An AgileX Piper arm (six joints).
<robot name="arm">
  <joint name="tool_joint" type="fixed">
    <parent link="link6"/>
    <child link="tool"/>
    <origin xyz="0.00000 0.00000 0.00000" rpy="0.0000 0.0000 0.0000"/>
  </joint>
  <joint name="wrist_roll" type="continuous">
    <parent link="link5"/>
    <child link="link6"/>
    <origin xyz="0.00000 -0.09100 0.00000" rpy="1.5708 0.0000 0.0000"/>
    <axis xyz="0 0 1"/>
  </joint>
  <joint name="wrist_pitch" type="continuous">
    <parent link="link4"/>
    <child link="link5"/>
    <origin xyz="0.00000 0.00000 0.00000" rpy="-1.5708 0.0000 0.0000"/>
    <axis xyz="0 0 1"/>
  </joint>
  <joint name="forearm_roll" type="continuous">
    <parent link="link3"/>
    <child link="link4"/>
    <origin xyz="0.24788 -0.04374 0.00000" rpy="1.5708 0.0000 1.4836"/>
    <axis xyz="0 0 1"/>
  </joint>
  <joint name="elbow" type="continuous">
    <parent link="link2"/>
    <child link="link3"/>
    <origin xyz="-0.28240 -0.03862 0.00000" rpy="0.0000 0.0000 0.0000"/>
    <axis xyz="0 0 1"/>
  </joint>
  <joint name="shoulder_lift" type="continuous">
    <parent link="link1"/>
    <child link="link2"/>
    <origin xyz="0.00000 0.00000 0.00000" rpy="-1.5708 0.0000 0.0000"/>
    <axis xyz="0 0 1"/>
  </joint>
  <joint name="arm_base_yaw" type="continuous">
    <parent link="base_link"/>
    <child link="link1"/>
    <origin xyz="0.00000 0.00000 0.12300" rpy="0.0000 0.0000 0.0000"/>
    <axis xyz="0 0 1"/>
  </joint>
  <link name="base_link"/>
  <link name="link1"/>
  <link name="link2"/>
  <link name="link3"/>
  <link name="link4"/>
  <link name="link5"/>
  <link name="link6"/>
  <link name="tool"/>
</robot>
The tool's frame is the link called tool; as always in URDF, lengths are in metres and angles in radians. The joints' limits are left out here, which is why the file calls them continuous.
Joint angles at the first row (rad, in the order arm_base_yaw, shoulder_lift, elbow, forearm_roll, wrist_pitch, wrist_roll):
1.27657, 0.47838, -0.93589, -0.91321, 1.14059, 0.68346
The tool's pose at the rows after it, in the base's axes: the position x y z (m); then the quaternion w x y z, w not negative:
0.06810, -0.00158, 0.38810, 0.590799, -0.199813, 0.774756, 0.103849
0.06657, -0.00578, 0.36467, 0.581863, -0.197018, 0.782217, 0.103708
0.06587, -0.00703, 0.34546, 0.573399, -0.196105, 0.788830, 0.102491
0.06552, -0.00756, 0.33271, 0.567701, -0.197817, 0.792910, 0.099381
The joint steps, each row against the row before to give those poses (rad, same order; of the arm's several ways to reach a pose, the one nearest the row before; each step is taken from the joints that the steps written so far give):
-0.00004, -0.07849, 0.09629, 0.00336, 0.01154, 0.02884
0.00007, -0.06018, 0.09151, 0.00383, -0.00169, 0.03002
-0.00006, -0.04131, 0.07338, 0.00388, -0.00374, 0.02575
0.00012, -0.02569, 0.04779, 0.00254, -0.00165, 0.01128

